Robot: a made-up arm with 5 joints. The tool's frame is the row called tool. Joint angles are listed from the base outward.
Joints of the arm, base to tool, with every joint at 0 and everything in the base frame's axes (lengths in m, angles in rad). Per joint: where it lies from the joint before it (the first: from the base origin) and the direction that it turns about. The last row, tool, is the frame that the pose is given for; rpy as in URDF.
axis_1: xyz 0.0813 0 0.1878 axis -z
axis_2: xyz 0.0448 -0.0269 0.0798 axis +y
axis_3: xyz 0.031 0 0.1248 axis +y
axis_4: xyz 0.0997 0 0.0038 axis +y
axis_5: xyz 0.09 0.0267 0 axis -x
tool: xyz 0 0 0 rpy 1.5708 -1.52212 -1.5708
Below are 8 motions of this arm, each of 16 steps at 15 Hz.
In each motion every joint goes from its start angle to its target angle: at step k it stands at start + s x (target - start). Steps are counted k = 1, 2, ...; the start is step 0. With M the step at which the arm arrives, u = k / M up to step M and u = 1 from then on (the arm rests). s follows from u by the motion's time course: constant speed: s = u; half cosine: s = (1 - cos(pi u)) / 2; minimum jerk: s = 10 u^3 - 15 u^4 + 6 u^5.
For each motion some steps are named. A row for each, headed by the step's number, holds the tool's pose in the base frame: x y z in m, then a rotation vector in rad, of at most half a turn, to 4 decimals.
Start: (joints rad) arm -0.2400 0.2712 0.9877 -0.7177 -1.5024
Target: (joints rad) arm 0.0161 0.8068 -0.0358 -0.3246 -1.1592
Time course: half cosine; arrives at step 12
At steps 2, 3, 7, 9, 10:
2: 0.3025 0.0499 0.2388 0.8501 -0.7092 -1.1797
3: 0.3118 0.0471 0.2379 0.8383 -0.7340 -1.1717
7: 0.3627 0.0220 0.2316 0.7519 -0.8802 -1.1231
9: 0.3821 0.0062 0.2282 0.7031 -0.9448 -1.1006
10: 0.3882 0.0001 0.2270 0.6845 -0.9671 -1.0926

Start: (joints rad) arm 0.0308 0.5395 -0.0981 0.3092 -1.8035
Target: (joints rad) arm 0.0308 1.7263 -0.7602 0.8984 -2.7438
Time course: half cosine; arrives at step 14
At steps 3, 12, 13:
3: 0.3749 -0.0092 0.2330 0.6751 -0.4707 -1.8922
12: 0.2878 -0.0066 0.0590 -0.3286 0.0712 -2.7589
13: 0.2807 -0.0063 0.0534 -0.3901 0.0774 -2.7865

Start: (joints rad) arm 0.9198 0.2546 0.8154 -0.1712 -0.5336
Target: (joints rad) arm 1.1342 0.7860 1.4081 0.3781 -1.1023
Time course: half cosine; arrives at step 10
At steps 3, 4, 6, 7, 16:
3: 0.1822 -0.1458 0.1928 -0.0485 -0.3645 -1.6471
4: 0.1625 -0.1252 0.1792 -0.0115 -0.1067 -1.7712
6: 0.1225 -0.0739 0.1730 0.0266 0.5024 -1.9798
7: 0.1078 -0.0512 0.1806 0.0223 0.7928 -2.0337
16: 0.0913 -0.0219 0.2022 -0.0104 1.2349 -2.0531

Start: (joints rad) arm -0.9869 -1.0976 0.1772 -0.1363 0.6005
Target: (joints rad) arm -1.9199 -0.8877 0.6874 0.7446 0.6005
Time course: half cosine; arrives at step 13
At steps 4, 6, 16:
4: 0.1148 0.0827 0.4869 0.7671 -2.3281 0.8592
6: 0.1023 0.1186 0.4515 0.8837 -1.9648 1.2434
16: 0.0331 0.1330 0.3474 0.8293 -1.0171 2.1989

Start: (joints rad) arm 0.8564 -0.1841 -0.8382 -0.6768 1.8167
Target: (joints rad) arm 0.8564 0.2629 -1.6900 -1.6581 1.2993
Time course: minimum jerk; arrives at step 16
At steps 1, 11, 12, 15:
1: 0.1397 -0.0677 0.5723 2.9214 0.7745 0.0874
11: 0.1007 -0.0227 0.5100 1.6848 0.8573 0.3343
12: 0.0997 -0.0216 0.4994 1.5719 0.8395 0.3235
15: 0.0994 -0.0211 0.4847 1.4249 0.8096 0.3033

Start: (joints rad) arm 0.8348 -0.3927 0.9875 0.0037 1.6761
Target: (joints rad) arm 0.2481 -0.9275 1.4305 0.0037 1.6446
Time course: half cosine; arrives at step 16
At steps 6, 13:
6: 0.2137 -0.1017 0.2910 -0.9409 -0.4373 0.8797
13: 0.2106 -0.0399 0.2811 -0.9164 -0.6580 1.1709

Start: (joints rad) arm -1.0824 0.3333 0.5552 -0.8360 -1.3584
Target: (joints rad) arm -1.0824 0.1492 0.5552 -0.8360 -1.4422
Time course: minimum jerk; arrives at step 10
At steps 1, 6, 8, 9, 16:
1: 0.2084 0.2388 0.2960 1.4453 -0.4881 -0.2600
6: 0.2060 0.2342 0.3238 1.5794 -0.4842 -0.2914
8: 0.2046 0.2316 0.3342 1.6314 -0.4808 -0.3020
9: 0.2043 0.2311 0.3362 1.6413 -0.4800 -0.3039
16: 0.2043 0.2310 0.3365 1.6431 -0.4799 -0.3042

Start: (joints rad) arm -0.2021 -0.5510 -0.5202 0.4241 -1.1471
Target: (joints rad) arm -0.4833 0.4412 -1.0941 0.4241 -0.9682
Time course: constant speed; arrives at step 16
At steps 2, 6, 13, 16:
2: 0.2222 0.0339 0.5314 1.4363 -1.6869 -0.5306
6: 0.2628 0.0574 0.5196 1.3817 -1.5814 -0.5027
13: 0.3211 0.1099 0.4772 1.2819 -1.4026 -0.4241
16: 0.3388 0.1349 0.4512 1.2378 -1.3285 -0.3800

